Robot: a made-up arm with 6 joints. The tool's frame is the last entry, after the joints.
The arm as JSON. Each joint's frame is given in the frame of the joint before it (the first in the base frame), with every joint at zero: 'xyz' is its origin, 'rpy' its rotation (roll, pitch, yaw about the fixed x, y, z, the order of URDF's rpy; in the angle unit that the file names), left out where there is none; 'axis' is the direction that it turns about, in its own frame. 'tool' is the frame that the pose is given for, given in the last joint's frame.
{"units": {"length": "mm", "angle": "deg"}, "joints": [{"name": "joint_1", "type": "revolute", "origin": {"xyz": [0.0, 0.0, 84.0], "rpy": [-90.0, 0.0, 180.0]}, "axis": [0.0, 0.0, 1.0]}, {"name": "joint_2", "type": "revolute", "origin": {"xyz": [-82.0, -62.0, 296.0], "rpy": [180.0, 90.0, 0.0]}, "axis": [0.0, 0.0, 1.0]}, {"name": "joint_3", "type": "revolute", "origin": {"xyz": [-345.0, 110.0, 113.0], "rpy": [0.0, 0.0, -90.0]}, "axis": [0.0, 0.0, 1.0]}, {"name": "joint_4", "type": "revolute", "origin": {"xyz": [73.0, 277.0, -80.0], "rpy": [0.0, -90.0, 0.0]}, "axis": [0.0, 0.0, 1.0]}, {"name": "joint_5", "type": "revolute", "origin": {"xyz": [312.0, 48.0, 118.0], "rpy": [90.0, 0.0, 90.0]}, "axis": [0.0, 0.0, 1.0]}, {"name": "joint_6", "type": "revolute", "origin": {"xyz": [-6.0, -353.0, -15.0], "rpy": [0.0, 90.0, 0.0]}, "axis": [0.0, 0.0, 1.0]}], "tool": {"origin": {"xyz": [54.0, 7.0, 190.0], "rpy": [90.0, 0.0, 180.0]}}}
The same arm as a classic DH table. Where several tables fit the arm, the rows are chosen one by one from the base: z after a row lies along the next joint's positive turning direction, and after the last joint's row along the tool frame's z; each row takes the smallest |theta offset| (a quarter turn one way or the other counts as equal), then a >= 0, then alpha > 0; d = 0 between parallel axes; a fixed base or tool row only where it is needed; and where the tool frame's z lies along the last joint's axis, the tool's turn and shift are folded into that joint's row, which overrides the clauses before.
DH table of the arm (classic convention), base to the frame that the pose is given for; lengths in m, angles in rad. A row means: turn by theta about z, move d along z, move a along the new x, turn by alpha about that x. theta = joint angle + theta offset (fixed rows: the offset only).
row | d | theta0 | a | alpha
base (fixed) | 0.0840 | 0.0000 | 0.0000 | 1.5708
joint_1 | 0.2960 | 1.5708 | 0.0620 | 1.5708
joint_2 | 0.0000 | 1.2621 | 0.3621 | 0.0000
joint_3 | 0.1150 | 0.3087 | -0.2770 | 1.5708
joint_4 | 0.0450 | 0.0000 | -0.0480 | -1.5708
joint_5 | 0.2970 | 1.5708 | 0.3530 | -1.5708
joint_6 | 0.1840 | 1.5708 | 0.0540 | -1.5708
tool (fixed) | 0.0070 | 3.1416 | 0.0000 | 0.0000

